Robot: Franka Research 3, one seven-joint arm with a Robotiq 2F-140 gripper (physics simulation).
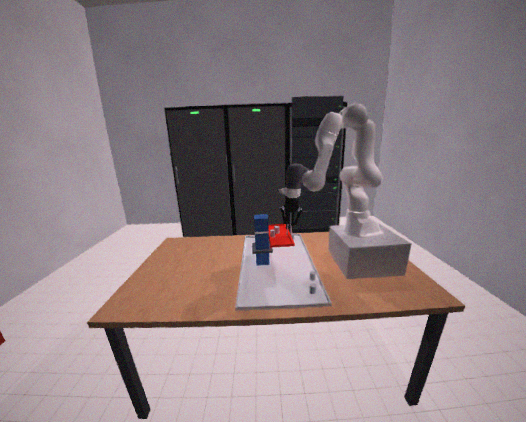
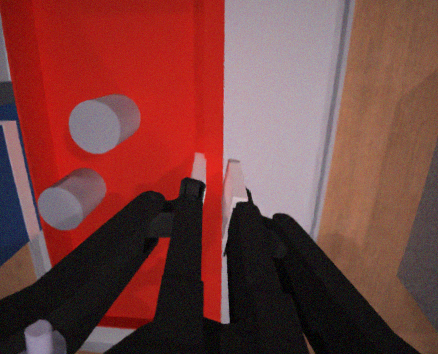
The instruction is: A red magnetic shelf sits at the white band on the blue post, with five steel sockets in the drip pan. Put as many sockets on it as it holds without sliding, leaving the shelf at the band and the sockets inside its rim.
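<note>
The red shelf sits beside the blue post, near its white band. One socket and another socket stand on the shelf, near its post side. Two more sockets stand at the near right of the drip pan. I cannot make out a fifth socket. My gripper is narrow, its fingers shut on the shelf's outer rim, away from the post.
A grey collar surrounds the post below the band. The pan lies on the wooden table. The arm's grey base block stands at the right of the table. Dark cabinets stand behind.
</note>
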